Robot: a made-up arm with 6 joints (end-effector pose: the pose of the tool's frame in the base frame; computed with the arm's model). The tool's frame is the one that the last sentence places.
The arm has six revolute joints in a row. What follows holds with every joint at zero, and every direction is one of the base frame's. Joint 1 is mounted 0.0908 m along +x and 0.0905 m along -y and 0.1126 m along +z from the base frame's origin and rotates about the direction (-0.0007, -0.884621, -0.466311), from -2.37 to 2.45 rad. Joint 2 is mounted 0.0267 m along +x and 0.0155 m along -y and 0.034 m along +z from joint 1 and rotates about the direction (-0.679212, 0.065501, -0.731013), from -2.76 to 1.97 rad. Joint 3 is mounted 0.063 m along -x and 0.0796 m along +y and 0.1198 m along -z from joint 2 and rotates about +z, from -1.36 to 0.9 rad. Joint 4 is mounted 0.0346 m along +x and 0.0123 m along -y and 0.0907 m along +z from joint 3 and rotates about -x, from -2.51 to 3.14 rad. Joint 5 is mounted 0.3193 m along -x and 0.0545 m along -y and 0.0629 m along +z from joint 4 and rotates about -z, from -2.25 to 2.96 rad. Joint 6 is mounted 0.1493 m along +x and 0.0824 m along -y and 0.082 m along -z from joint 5 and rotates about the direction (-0.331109, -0.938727, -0.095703), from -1.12 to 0.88 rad. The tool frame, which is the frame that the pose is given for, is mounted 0.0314 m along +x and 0.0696 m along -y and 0.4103 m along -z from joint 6; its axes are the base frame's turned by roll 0.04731, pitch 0.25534 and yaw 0.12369 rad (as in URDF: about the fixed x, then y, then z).
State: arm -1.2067 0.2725 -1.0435 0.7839 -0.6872 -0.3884
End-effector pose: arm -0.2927 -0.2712 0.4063 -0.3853 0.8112 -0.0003 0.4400
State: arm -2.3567 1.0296 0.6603 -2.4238 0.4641 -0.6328
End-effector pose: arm 0.1237 0.1559 0.6157 -0.2822 -0.7876 0.5348 0.1187
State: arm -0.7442 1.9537 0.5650 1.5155 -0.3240 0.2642
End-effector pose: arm 0.3068 -0.0660 0.4087 0.8538 -0.4934 -0.1617 0.0366
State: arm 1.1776 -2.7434 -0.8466 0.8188 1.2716 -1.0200
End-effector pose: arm 0.1674 -0.2465 -0.4049 0.3665 0.1699 0.3268 0.8544
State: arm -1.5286 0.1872 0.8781 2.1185 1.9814 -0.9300
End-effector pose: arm 0.3602 -0.3148 0.0073 0.0550 0.1111 0.2446 0.9617
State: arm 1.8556 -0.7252 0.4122 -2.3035 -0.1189 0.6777
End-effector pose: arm 0.1198 0.3854 0.0337 0.5595 -0.3856 0.6211 0.3906
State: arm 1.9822 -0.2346 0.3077 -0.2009 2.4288 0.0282
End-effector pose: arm 0.6185 -0.1993 -0.3323 0.7441 -0.3743 -0.5246 0.1761
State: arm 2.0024 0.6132 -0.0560 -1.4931 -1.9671 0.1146
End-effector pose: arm 0.3579 0.2686 0.4765 -0.6106 -0.7404 0.1416 0.2428
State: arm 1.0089 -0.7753 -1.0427 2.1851 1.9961 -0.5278
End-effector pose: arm -0.4327 -0.0505 -0.1858 -0.1179 -0.4603 -0.8450 0.2455
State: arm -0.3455 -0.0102 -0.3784 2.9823 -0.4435 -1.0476
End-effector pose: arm -0.2413 0.1700 0.5294 0.7820 -0.4058 0.4731 0.0008
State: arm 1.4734 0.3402 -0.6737 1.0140 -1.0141 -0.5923
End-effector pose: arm 0.1010 0.1085 -0.3456 0.1571 0.2351 -0.4035 0.8702
